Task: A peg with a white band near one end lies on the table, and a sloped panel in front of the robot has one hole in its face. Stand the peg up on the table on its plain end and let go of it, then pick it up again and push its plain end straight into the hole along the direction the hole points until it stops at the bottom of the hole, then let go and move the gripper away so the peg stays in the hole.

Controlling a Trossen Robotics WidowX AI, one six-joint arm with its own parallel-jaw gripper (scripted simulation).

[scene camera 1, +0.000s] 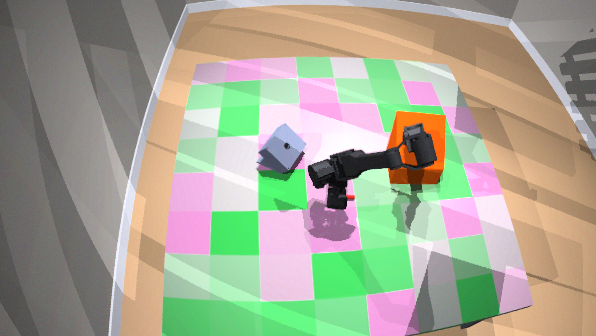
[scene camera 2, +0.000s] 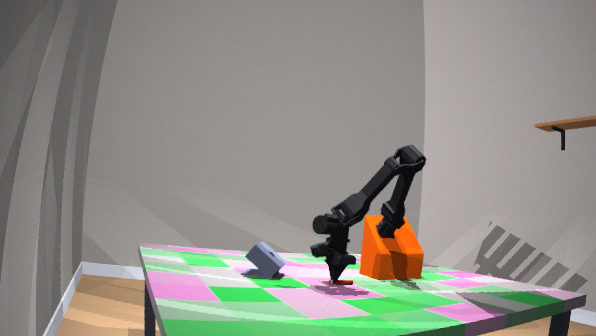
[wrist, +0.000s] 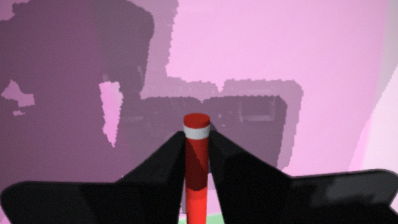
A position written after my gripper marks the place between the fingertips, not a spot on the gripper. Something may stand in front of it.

Observation:
My gripper (scene camera 2: 333,282) carries a red peg. Further things: a grey-blue sloped panel (scene camera 1: 281,159).
My gripper is seen too in the wrist view (wrist: 196,138). The grey-blue sloped panel is seen too in scene camera 2 (scene camera 2: 259,255).

